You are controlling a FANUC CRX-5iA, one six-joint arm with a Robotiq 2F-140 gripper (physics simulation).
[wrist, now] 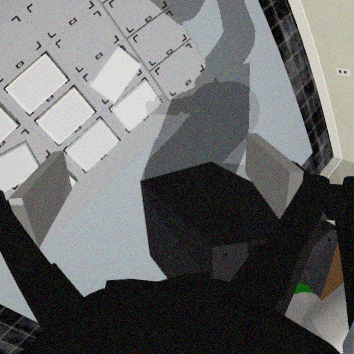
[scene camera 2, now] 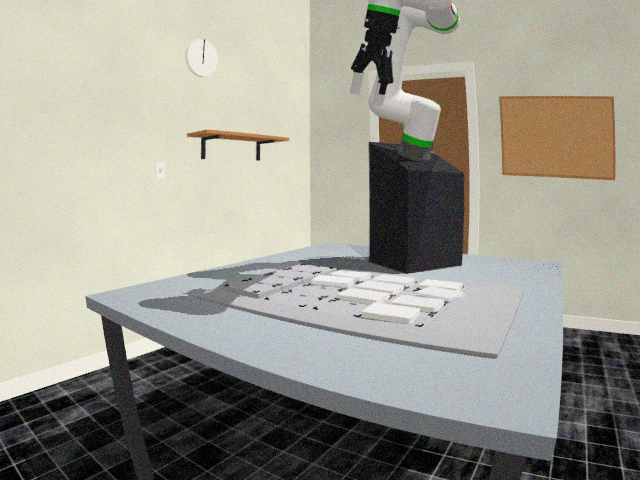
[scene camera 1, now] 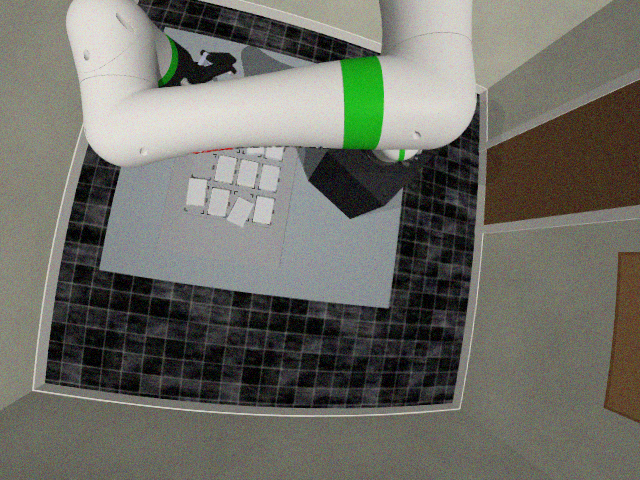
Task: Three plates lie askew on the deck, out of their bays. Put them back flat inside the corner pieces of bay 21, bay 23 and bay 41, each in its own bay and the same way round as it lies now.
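Places are measured from the arm's base along level axes (x ahead, y left, z up), in centimetres.
Pixels of known places: gripper, fingertip midpoint: (wrist: 156,161) (scene camera 2: 365,99); arm's base, link origin: (scene camera 2: 413,155).
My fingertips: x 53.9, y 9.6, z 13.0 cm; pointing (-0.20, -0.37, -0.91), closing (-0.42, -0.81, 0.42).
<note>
Ahead of a thing's pixels: the offset from my fingertips to its top centre. Level surfaces: height alone.
One white plate @[dx -6.3, dy +21.0, dz -55.2 cm] (scene camera 1: 240,211) (scene camera 2: 436,293) (wrist: 19,165) lies turned across its row, partly behind a finger in the wrist view. A second white plate @[dx -4.1, dy -14.9, dz -55.2 cm] (wrist: 115,74) (scene camera 2: 333,280) lies turned, with bay corner marks beside it; the arm hides most of it in scene camera 1. A third white plate @[dx +15.8, dy +16.8, dz -55.2 cm] (scene camera 1: 196,191) (scene camera 2: 391,313) seems shifted off its corner marks. Bay numbers are not readable. My gripper (scene camera 1: 227,73) (scene camera 2: 369,86) (wrist: 156,161) is open and empty, high above the table, away from the plates.
Other white plates @[dx -4.9, dy +1.8, dz -55.5 cm] (scene camera 1: 248,173) (scene camera 2: 363,295) (wrist: 65,115) lie close beside the askew ones on the grey deck @[dz -56.9 cm] (scene camera 1: 222,242) (scene camera 2: 465,330). The robot's black pedestal (scene camera 1: 351,180) (scene camera 2: 408,217) (wrist: 200,200) stands on the table @[dz -57.9 cm] (scene camera 1: 336,268) (scene camera 2: 361,361). Arm shadow covers part of the deck.
</note>
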